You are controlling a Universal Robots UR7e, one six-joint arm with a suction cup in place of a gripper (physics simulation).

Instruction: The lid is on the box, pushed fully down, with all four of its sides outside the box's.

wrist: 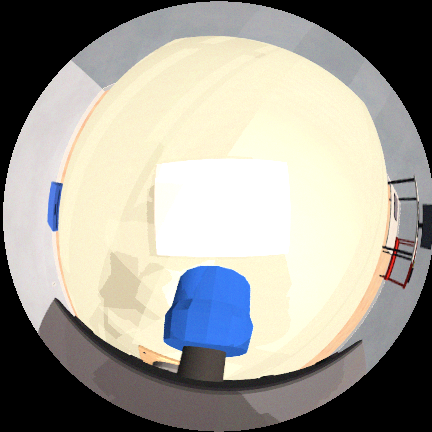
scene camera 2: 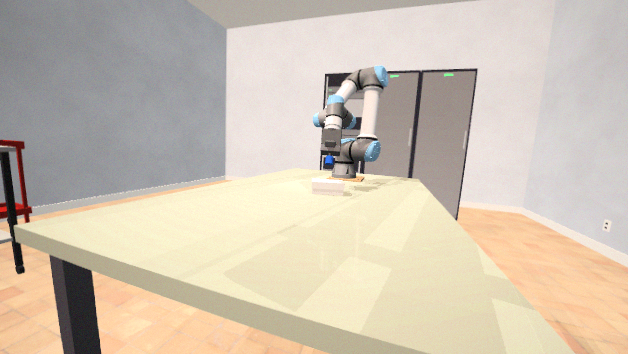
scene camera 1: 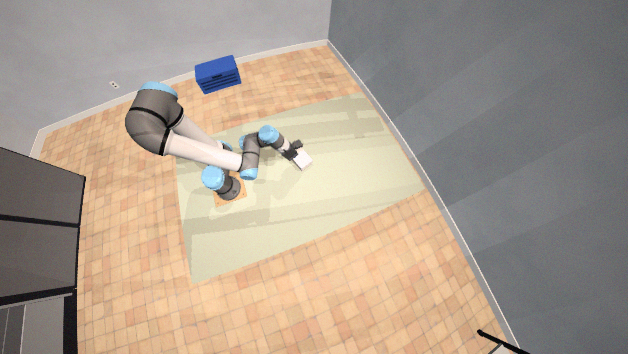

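Seen in the pictures: end effector, tool point: (wrist: 213, 290) (scene camera 2: 329, 164); arm's base, origin of the base link: (wrist: 176, 370) (scene camera 2: 343, 177) (scene camera 1: 229, 188).
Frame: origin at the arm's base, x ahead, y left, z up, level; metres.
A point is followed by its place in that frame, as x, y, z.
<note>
The box with its lid shows as one white rectangular block (scene camera 1: 303, 160) @[0.483, 0.065, 0.042] (scene camera 2: 328, 187) @[0.511, 0.115, 0.022] (wrist: 222, 207) @[0.471, 0.092, 0.042] on the pale table (scene camera 1: 320, 210) @[0.515, -0.249, -0.009] (scene camera 2: 210, 250) @[1.082, 0.133, -0.008] (wrist: 330, 125) @[0.725, -0.029, -0.008]. Its top is evenly bright in the wrist view, with no separate lid or open inside showing. In scene camera 2 a faint line runs along the lower part of its side. Whether all four lid sides are outside the box's and fully down is too small to tell. My suction gripper (scene camera 2: 329, 164) (wrist: 212, 272), with its blue cup, hangs above the block, apart from it, holding nothing. In scene camera 1 the dark tool hides the cup.
A blue crate (scene camera 1: 218, 75) (wrist: 54, 206) stands on the floor by the wall. Tall grey cabinets (scene camera 1: 40, 190) (scene camera 2: 445, 125) stand behind the arm's base. A red-framed trolley (scene camera 2: 21, 180) stands beyond the table's left edge in scene camera 2.
</note>
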